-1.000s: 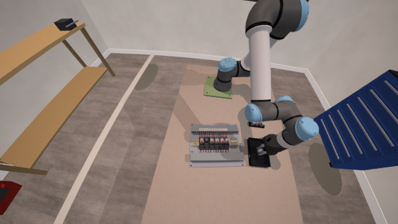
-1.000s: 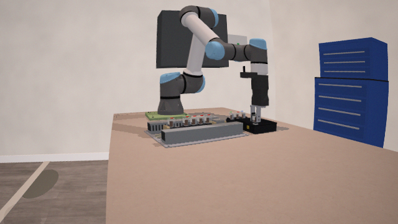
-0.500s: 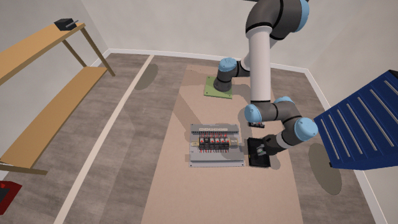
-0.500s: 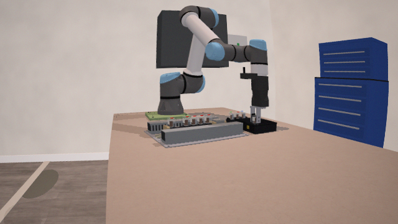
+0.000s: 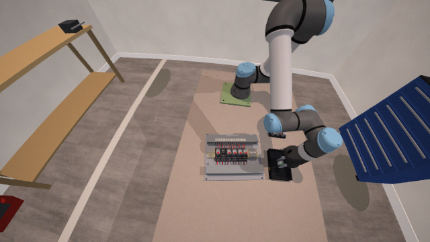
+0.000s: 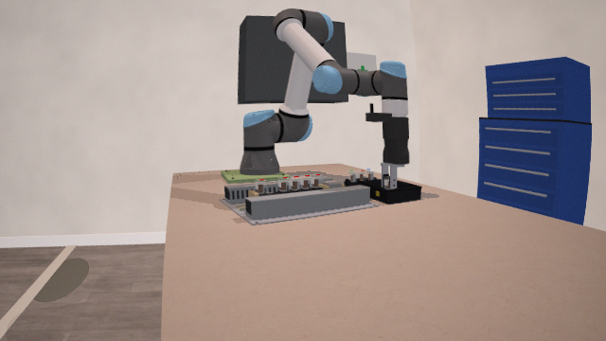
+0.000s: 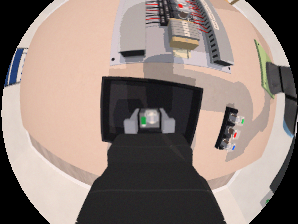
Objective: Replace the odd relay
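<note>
The black tray lies 2 cm below my hand. Also, from my hand: grey panel 26 cm to the right, 4 cm below, 1 cm behind; black spare holder 19 cm behind, 3 cm below.
</note>
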